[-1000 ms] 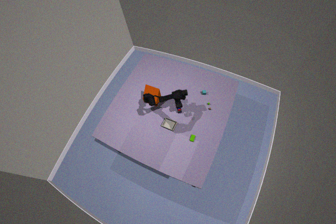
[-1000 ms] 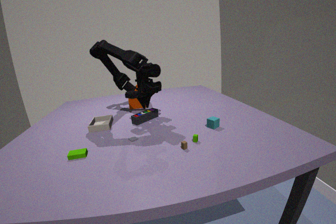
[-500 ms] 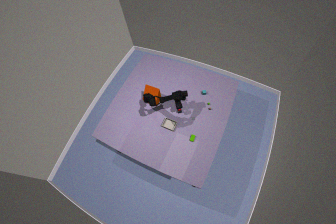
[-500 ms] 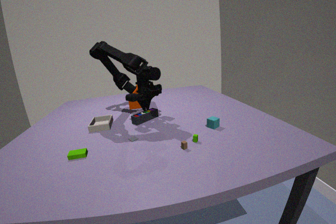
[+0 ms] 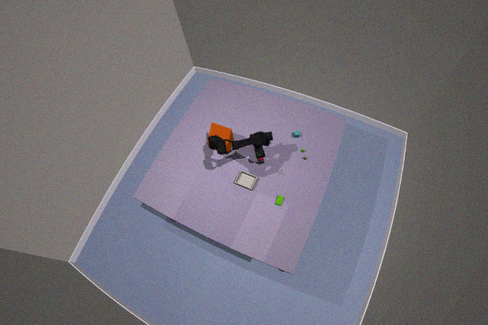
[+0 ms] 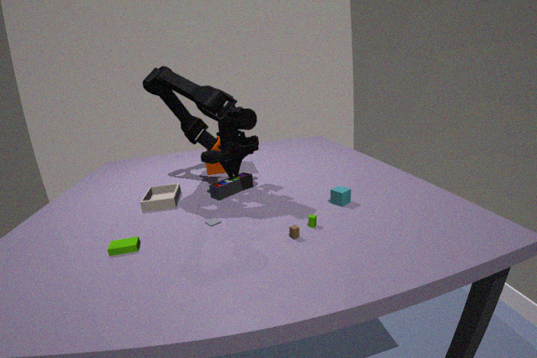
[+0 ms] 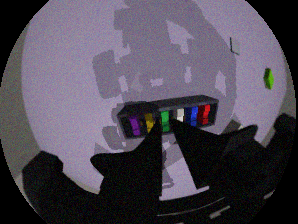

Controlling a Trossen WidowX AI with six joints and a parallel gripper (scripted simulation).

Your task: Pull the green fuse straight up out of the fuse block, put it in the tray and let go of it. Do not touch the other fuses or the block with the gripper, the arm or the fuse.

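My gripper tip is 20 mm above the green fuse. From my gripper tip the other things lie so: small green cube 280 mm ahead, 180 mm to the left, 30 mm below; grey flat tile 210 mm ahead, 50 mm to the right, 40 mm below; tray 30 mm ahead, 230 mm to the right, 40 mm below.
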